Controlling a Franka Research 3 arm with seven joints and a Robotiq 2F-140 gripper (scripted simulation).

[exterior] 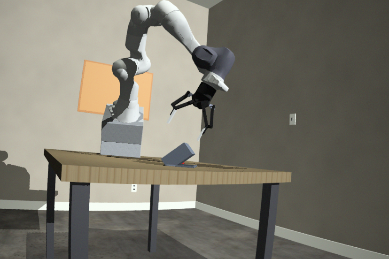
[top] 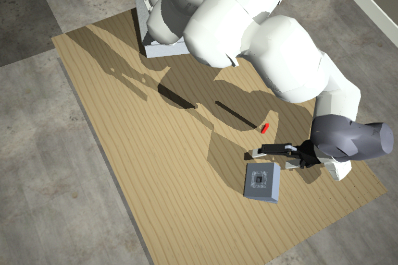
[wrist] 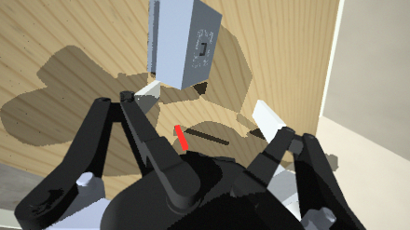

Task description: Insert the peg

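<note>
Right now the red peg is 110 mm behind my hand, 120 mm to the left of it and 110 mm below it.
</note>
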